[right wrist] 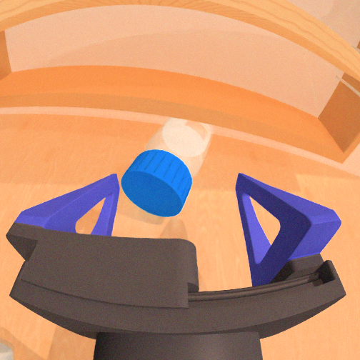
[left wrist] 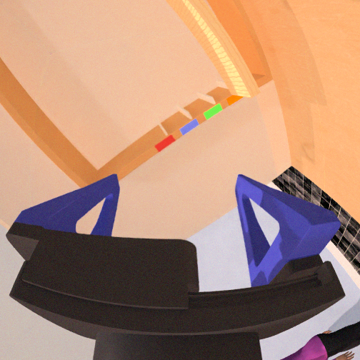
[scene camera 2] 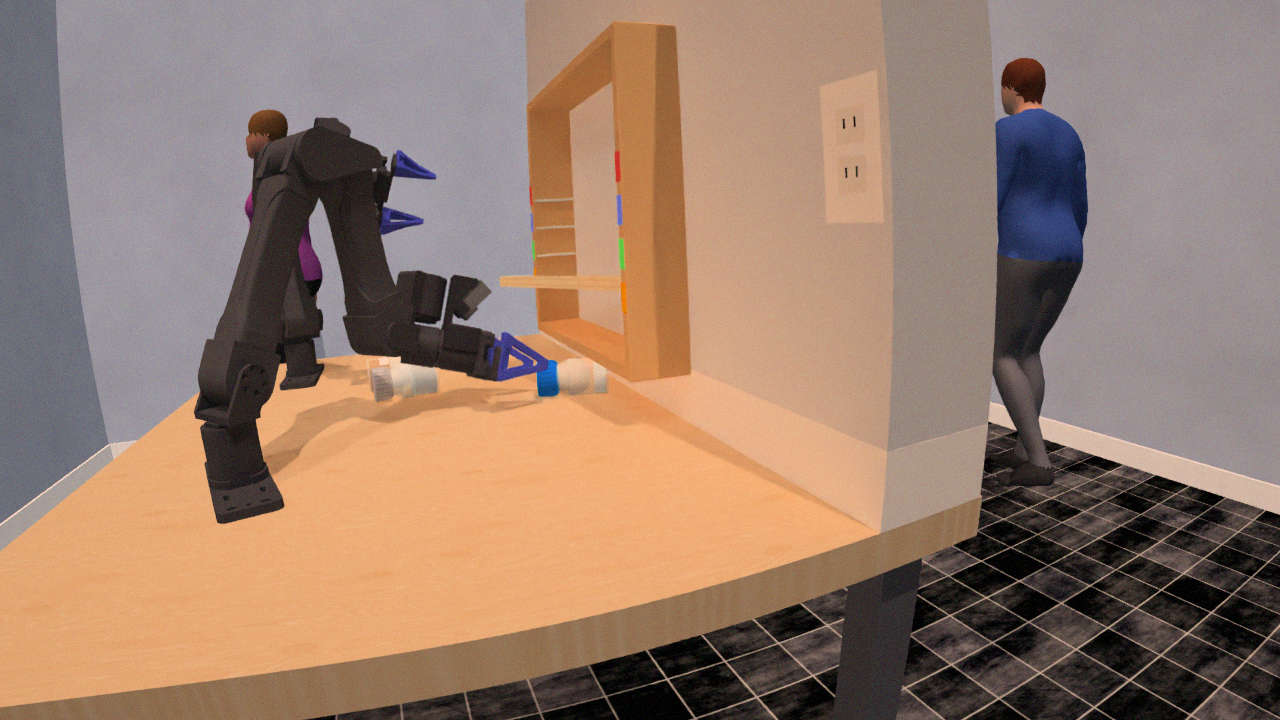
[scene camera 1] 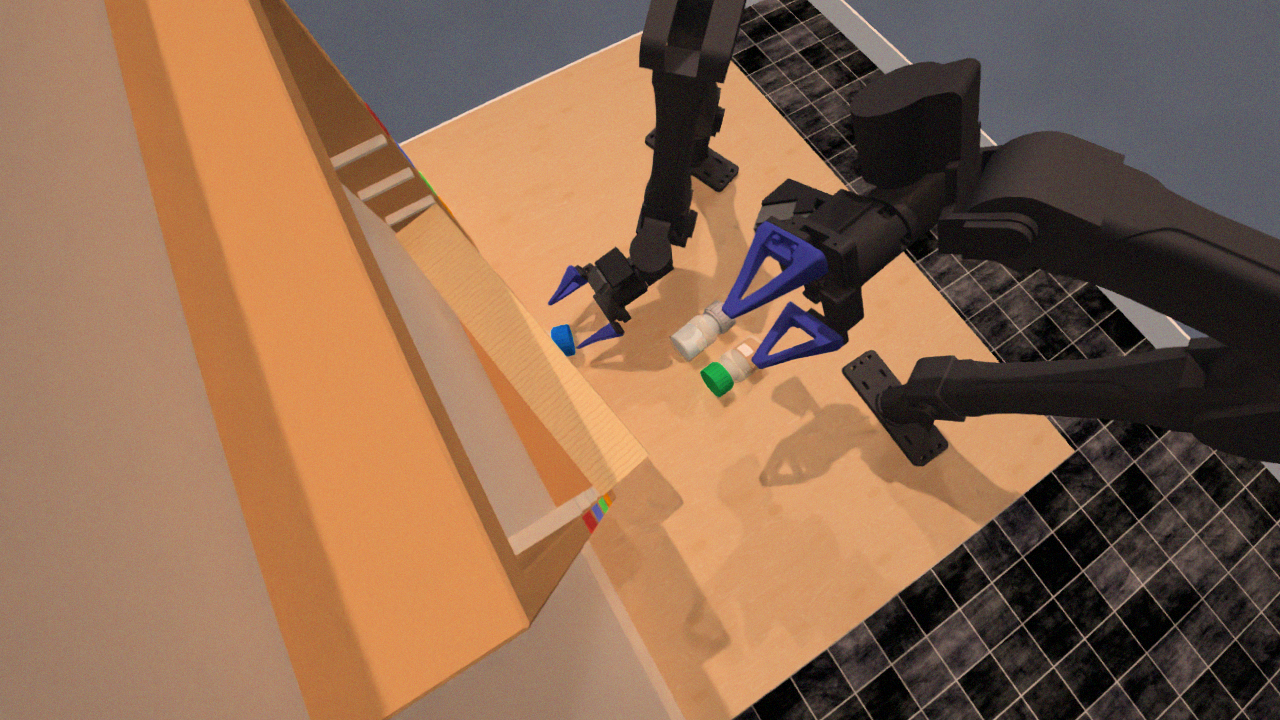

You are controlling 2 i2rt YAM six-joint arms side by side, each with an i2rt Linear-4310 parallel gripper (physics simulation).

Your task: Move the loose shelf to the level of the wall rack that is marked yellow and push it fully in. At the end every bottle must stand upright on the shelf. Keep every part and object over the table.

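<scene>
The loose shelf is level at the rack's lowest, orange-yellow mark and juts out in front of the wall rack. A blue-capped bottle lies on the table below it. A grey-capped bottle and a green-capped bottle lie farther from the wall. My right gripper is open low at the blue cap, which is nearer its picture-left fingertip. My left gripper is open and empty, high above the table.
Red, blue and green marks lie above the shelf's level on the rack front, with narrow ledges inside. The wall stands behind the rack. The table's near edge shows in scene camera 2.
</scene>
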